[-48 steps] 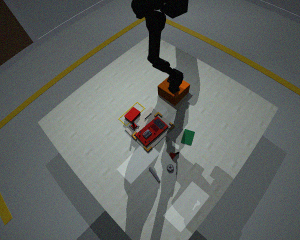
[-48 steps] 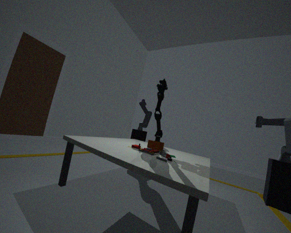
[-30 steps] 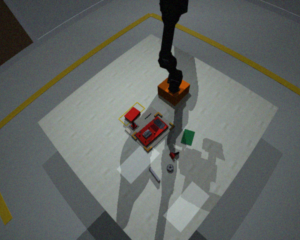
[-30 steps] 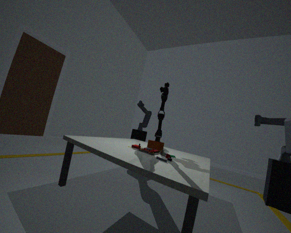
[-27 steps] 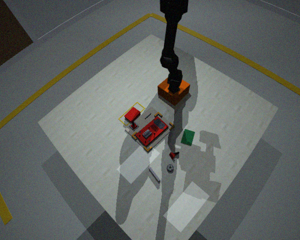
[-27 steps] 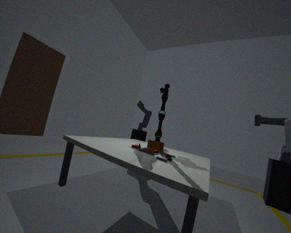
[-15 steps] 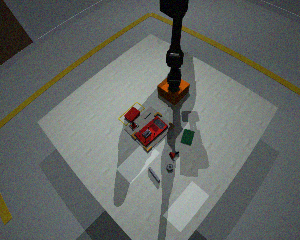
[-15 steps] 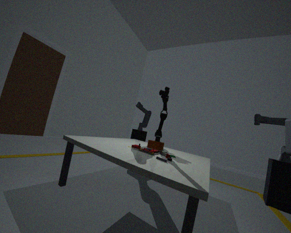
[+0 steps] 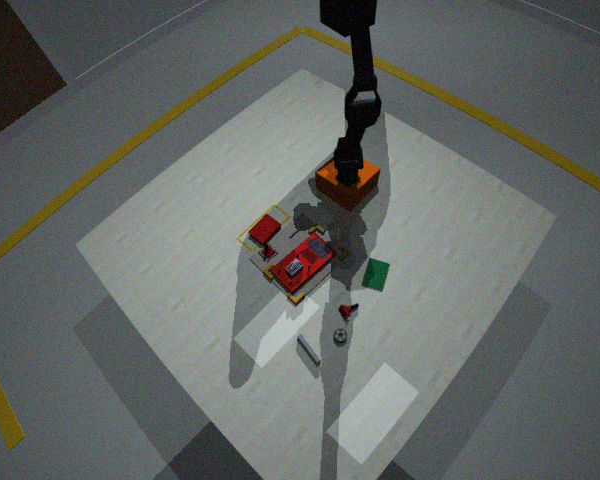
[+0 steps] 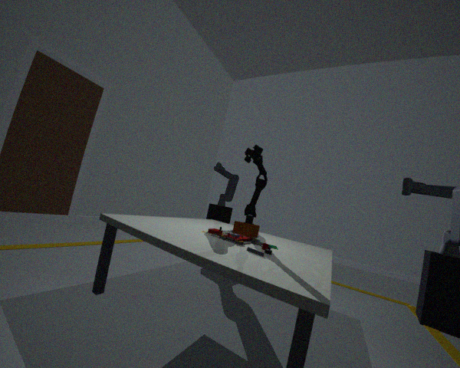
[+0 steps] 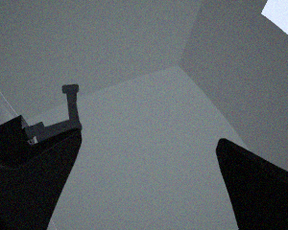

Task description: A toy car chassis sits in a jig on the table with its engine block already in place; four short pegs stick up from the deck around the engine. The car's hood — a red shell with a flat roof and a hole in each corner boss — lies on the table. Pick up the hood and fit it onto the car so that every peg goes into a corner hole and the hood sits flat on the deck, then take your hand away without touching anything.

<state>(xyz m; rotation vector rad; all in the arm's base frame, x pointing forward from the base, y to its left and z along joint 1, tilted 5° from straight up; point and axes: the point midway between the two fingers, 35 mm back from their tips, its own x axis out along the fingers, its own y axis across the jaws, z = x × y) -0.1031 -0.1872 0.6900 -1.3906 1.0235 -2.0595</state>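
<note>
My gripper tip is now 770 mm above the red hood, 480 mm short of it and 200 mm to the right of it. From my gripper tip the other things lie so: grey bar: 780 mm below, 620 mm to the left, 600 mm ahead; grey engine block: 760 mm below, 480 mm ahead, 390 mm to the left; green card: 790 mm below, 550 mm to the left, 280 mm ahead.
</note>
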